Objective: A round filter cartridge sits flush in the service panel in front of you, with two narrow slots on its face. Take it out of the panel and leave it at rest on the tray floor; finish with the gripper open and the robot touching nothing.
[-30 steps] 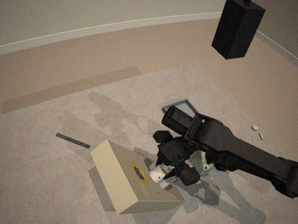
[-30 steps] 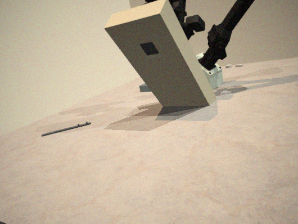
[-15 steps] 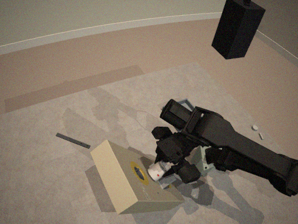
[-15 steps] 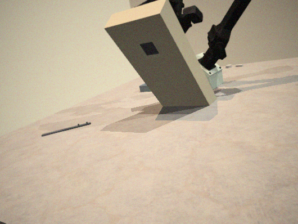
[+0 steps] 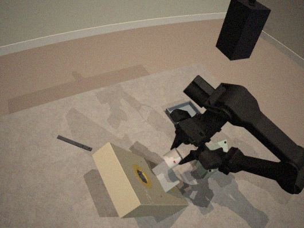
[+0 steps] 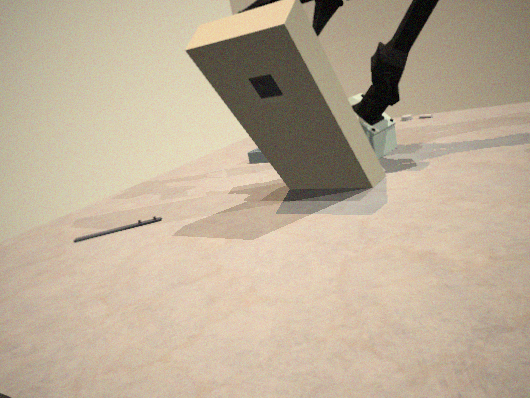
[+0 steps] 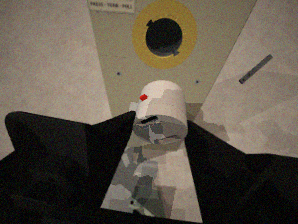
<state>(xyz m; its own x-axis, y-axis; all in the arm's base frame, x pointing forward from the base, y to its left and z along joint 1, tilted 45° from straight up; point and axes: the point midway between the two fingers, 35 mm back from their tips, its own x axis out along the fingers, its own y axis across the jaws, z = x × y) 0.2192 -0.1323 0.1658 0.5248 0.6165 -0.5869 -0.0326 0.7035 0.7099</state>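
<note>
The grey tray lies 31 cm to the right of my gripper tip, 28 cm behind it and 27 cm below it. From my gripper tip the other things lie so: round grey filter cartridge right at my gripper tip; cream service panel 11 cm below, 7 cm ahead, 1 cm to the left.
</note>
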